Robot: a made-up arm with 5 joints. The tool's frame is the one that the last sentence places.
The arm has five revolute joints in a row. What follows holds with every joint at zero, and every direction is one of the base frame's. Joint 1 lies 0.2 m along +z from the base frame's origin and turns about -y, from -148.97 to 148.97 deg. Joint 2 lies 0.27 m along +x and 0.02 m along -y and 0.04 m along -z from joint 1 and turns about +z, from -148.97 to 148.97 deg. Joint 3 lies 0.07 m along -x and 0.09 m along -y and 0.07 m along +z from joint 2 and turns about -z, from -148.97 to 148.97 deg. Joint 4 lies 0.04 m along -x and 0.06 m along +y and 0.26 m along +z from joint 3 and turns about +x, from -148.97 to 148.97 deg. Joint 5 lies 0.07 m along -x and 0.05 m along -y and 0.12 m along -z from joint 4 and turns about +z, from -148.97 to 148.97 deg. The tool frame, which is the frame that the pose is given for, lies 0.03 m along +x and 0.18 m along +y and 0.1 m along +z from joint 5; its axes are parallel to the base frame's.
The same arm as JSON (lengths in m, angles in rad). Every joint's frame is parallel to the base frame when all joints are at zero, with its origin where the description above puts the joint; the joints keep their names.
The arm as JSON. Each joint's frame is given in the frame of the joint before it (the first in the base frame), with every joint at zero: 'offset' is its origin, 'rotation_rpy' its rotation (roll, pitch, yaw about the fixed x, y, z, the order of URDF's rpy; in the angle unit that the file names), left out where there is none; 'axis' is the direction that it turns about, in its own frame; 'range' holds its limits. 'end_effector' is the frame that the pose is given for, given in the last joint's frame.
{"length_unit": "m", "angle_unit": "rad", "chain": [{"id": "joint 1", "offset": [0.0, 0.0, 0.2], "axis": [0.0, -1.0, 0.0], "range": [-2.6, 2.6]}, {"id": "joint 2", "offset": [0.27, -0.02, -0.04], "axis": [0.0, 0.0, 1.0], "range": [-2.6, 2.6]}, {"id": "joint 3", "offset": [-0.07, -0.09, 0.07], "axis": [0.0, 0.0, -1.0], "range": [-2.6, 2.6]}, {"id": "joint 4", "offset": [-0.04, 0.06, 0.26], "axis": [1.0, 0.0, 0.0], "range": [-2.6, 2.6]}, {"id": "joint 5", "offset": [-0.07, -0.05, -0.12], "axis": [0.0, 0.0, 1.0], "range": [-2.6, 2.6]}], "end_effector": {"offset": [0.03, 0.18, 0.1]}}
